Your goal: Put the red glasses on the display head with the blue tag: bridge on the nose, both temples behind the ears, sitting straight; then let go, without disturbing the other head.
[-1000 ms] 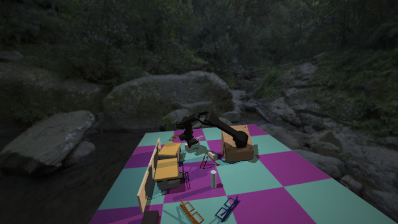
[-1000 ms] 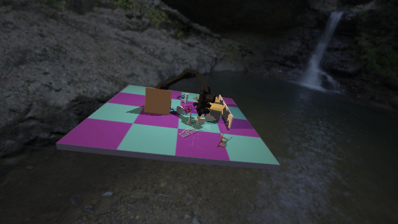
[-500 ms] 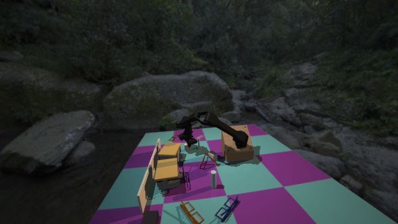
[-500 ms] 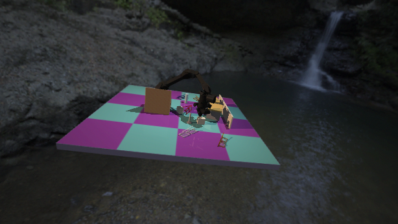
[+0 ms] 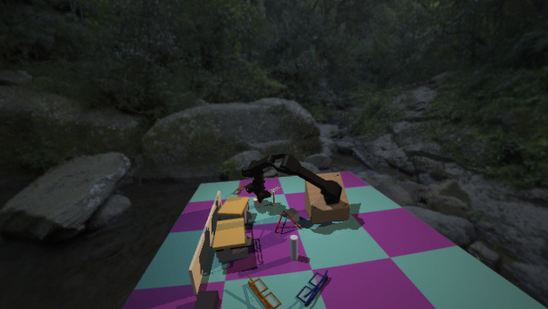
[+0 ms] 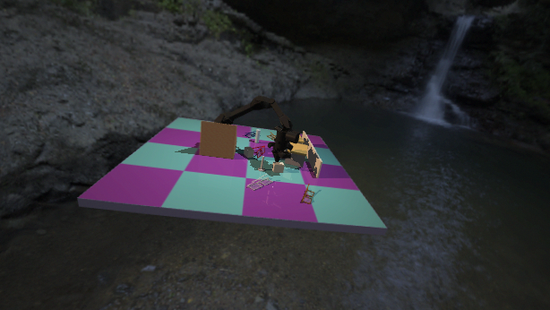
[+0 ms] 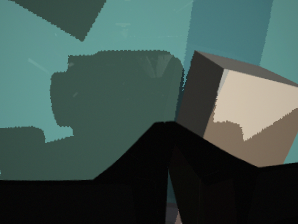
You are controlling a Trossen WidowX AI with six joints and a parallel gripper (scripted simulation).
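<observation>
Right now my gripper tip is 22 cm to the right of the red glasses, 12 cm past it and 2 cm above it. Round my gripper tip: tall pale board 25 cm ahead, 23 cm to the left, 2 cm above.
</observation>
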